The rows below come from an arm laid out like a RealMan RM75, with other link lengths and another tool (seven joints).
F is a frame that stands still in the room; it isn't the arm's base.
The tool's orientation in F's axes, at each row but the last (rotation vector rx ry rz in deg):
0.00 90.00 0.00
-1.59 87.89 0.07
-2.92 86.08 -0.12
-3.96 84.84 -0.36
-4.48 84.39 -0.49
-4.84 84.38 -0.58
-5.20 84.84 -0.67
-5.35 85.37 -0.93
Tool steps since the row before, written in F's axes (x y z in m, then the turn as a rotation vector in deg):
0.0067 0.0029 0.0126 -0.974 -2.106 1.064
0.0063 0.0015 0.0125 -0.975 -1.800 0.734
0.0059 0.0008 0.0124 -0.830 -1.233 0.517
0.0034 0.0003 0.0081 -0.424 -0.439 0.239
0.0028 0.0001 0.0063 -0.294 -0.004 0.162
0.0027 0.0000 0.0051 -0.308 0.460 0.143
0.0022 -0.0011 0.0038 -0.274 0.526 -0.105
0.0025 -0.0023 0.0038 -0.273 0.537 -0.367
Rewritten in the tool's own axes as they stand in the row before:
-0.0126 0.0029 0.0067 -1.064 -2.106 -0.974
-0.0123 0.0012 0.0068 -0.739 -1.794 -0.981
-0.0120 0.0002 0.0067 -0.532 -1.225 -0.833
-0.0078 -0.0002 0.0041 -0.256 -0.434 -0.420
-0.0060 -0.0004 0.0034 -0.190 -0.001 -0.277
-0.0048 -0.0004 0.0032 -0.199 0.463 -0.269
-0.0035 -0.0015 0.0025 0.046 0.544 -0.253
-0.0034 -0.0027 0.0027 0.306 0.574 -0.272

